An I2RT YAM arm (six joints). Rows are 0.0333 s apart.
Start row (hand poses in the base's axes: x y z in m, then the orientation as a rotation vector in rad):
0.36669 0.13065 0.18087 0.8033 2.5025 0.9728
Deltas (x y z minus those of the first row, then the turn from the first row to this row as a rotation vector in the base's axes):
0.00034 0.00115 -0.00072 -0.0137 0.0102 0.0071
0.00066 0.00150 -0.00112 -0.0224 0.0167 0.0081
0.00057 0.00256 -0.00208 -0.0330 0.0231 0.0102
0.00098 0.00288 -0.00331 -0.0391 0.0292 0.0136
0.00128 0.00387 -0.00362 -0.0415 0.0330 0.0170
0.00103 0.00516 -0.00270 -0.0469 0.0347 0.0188
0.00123 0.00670 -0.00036 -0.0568 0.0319 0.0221
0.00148 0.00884 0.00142 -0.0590 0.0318 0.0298
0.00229 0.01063 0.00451 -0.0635 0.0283 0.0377
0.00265 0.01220 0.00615 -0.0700 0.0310 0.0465
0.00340 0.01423 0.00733 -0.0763 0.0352 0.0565
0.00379 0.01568 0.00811 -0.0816 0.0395 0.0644
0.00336 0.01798 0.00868 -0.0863 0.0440 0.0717
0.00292 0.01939 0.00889 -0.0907 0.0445 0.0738
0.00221 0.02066 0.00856 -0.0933 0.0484 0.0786
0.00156 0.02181 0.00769 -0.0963 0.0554 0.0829
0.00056 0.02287 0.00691 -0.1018 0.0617 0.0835
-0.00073 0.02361 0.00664 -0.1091 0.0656 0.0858
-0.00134 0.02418 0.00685 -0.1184 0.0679 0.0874
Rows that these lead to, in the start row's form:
0.36703 0.13180 0.18015 0.7977 2.5196 0.9552
0.36735 0.13215 0.17975 0.7983 2.5282 0.9428
0.36726 0.13321 0.17879 0.7969 2.5378 0.9282
0.36767 0.13353 0.17756 0.7951 2.5468 0.9200
0.36797 0.13452 0.17725 0.7929 2.5528 0.9172
0.36772 0.13581 0.17817 0.7902 2.5568 0.9102
0.36792 0.13735 0.18051 0.7813 2.5591 0.8986
0.36817 0.13949 0.18229 0.7714 2.5645 0.8981
0.36898 0.14128 0.18538 0.7583 2.5676 0.8952
0.36934 0.14285 0.18702 0.7475 2.5770 0.8888
0.37009 0.14488 0.18820 0.7363 2.5883 0.8826
0.37048 0.14633 0.18898 0.7280 2.5982 0.8771
0.37005 0.14863 0.18955 0.7207 2.6076 0.8721
0.36961 0.15004 0.18976 0.7171 2.6104 0.8667
0.36890 0.15131 0.18943 0.7131 2.6173 0.8639
0.36825 0.15246 0.18856 0.7115 2.6266 0.8597
0.36725 0.15352 0.18778 0.7132 2.6336 0.8511
0.36596 0.15426 0.18751 0.7106 2.6400 0.8411
0.36535 0.15483 0.18772 0.7072 2.6450 0.8284

